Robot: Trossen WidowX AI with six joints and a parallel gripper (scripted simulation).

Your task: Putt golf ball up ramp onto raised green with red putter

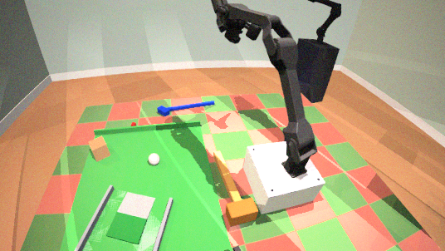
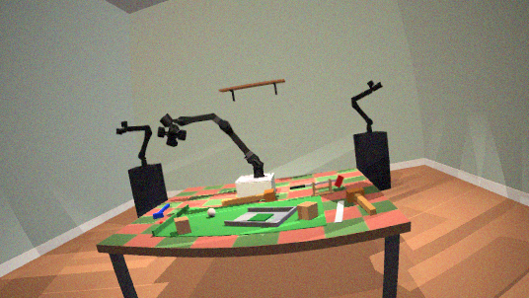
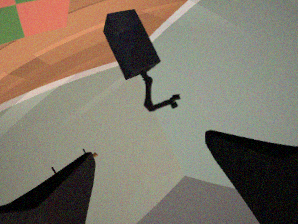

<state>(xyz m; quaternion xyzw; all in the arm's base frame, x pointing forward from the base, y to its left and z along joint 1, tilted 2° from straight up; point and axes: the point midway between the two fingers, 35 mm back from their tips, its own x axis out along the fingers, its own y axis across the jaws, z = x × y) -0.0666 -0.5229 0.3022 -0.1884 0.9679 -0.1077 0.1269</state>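
The red putter is 360 mm ahead of my gripper tip, 820 mm to the left of it and 360 mm below it. Round my gripper tip: low green wall (500 mm ahead, 70 mm to the left, 400 mm below); blue putter (290 mm ahead, 50 mm to the right, 400 mm below); white golf ball (490 mm ahead, 270 mm to the left, 390 mm below).
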